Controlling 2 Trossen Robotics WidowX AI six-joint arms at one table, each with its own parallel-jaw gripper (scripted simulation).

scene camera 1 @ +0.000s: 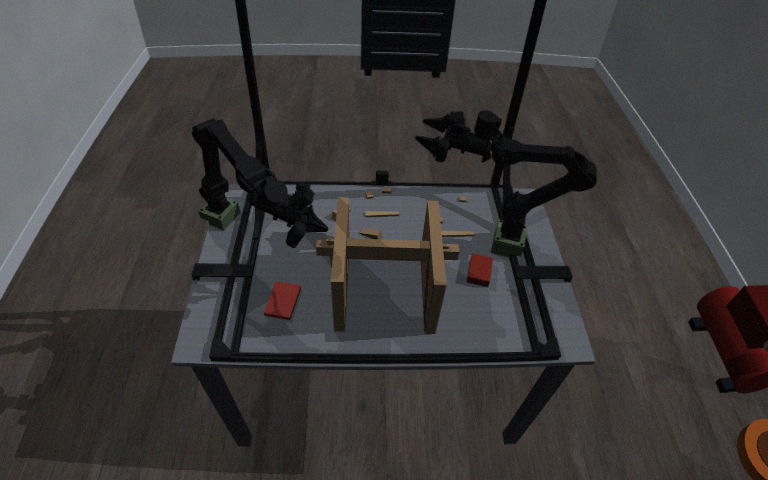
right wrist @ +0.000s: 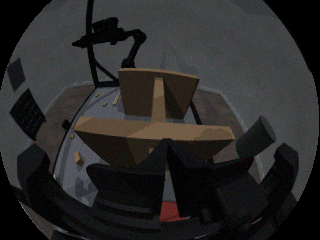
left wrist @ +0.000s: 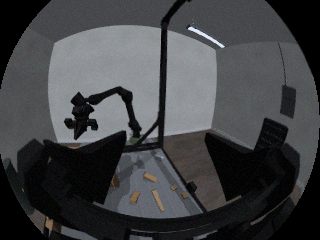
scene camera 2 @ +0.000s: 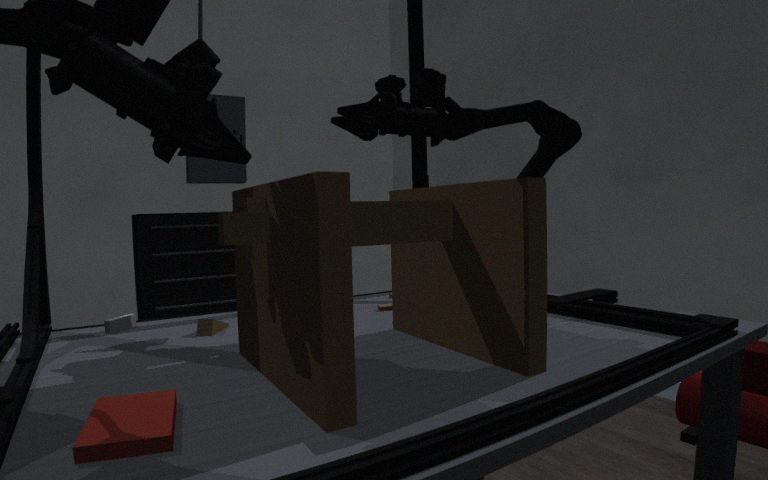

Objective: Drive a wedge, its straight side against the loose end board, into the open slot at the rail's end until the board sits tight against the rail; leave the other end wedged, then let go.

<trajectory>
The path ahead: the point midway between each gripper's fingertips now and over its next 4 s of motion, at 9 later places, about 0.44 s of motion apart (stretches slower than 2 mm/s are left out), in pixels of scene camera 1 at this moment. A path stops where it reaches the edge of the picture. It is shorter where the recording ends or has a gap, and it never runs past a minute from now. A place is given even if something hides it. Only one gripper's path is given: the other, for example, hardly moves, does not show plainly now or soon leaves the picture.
My right gripper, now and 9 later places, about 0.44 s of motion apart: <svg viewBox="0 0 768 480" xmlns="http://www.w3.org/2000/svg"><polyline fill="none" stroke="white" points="327,230 327,226 327,226 326,224 325,215 325,216 327,222 328,227 328,230 329,234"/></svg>
</trajectory>
